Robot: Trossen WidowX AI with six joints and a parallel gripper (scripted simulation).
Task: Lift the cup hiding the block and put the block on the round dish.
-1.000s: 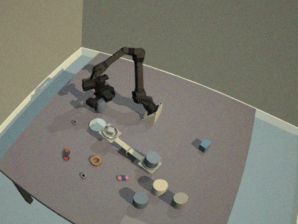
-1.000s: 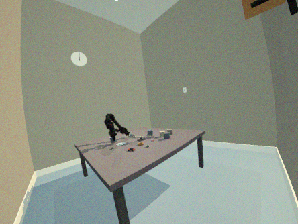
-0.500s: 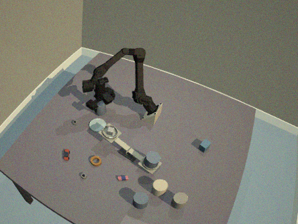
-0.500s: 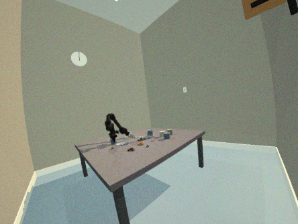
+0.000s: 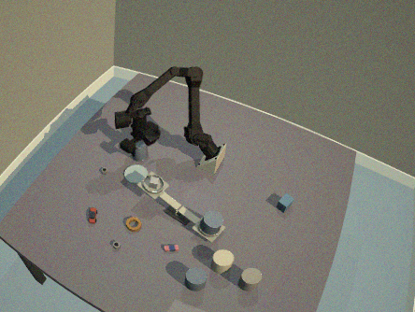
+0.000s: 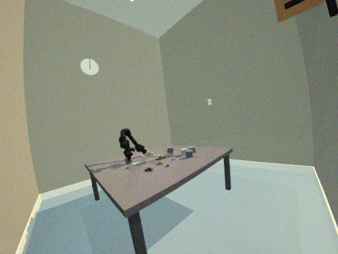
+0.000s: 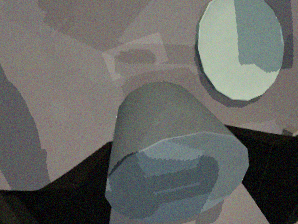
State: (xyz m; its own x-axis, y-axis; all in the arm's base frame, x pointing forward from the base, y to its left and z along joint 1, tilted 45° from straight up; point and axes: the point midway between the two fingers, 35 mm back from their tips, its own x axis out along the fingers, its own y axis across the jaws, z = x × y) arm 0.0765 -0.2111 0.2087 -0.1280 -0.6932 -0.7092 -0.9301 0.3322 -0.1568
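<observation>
Right now the pale round dish is 10 cm ahead of my gripper tip, 3 cm to the left of it and 2 cm below it. Also, from my gripper tip: red toy car: 38 cm ahead, 6 cm to the right, 1 cm below; blue cube: 6 cm ahead, 63 cm to the left, 1 cm below.
</observation>
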